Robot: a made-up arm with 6 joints.
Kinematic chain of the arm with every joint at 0, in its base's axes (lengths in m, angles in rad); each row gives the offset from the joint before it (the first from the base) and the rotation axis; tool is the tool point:
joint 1: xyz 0 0 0.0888 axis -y
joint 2: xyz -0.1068 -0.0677 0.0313 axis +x
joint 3: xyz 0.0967 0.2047 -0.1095 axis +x
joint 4: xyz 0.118 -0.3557 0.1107 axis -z
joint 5: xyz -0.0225 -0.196 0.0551 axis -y
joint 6: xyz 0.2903 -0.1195 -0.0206 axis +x
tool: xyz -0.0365 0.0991 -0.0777
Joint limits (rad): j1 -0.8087..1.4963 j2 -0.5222..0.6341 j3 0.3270..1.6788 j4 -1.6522..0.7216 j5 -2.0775..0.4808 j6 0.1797..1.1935
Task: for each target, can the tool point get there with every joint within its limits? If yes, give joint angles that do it. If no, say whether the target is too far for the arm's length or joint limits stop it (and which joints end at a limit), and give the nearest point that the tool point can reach.
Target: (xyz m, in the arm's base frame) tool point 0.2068 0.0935 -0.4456
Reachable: yes | joints 0.2110 0.3250 0.9653 0.0222 -1.6530 1.0812
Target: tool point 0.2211 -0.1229 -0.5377
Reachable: yes | joints -0.0602 -0.3683 1.3686 -1.2342 -1.8486 0.8356
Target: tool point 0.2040 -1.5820 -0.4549
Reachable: no: too far | nearest point 0.1226 -0.6349 -0.2379 | short by 0.975 m
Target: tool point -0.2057 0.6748 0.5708
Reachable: no: joint limits stop it (at a limit: joint 1, joint 2, joint 3, joint 4, joint 6) | nearest point 0.1224 0.4414 0.3895 | short by 0.442 m
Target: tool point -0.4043 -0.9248 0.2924
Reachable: no: joint limits stop it (at a limit: joint 1, joint 2, joint 5, joint 6) | nearest point -0.1859 -0.5526 0.2380 | short by 0.435 m
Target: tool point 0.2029 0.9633 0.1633
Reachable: no: joint limits stop it (at a limit: joint 1, joint 2, joint 3, joint 6) | nearest point 0.2959 0.6181 0.1645 | short by 0.357 m
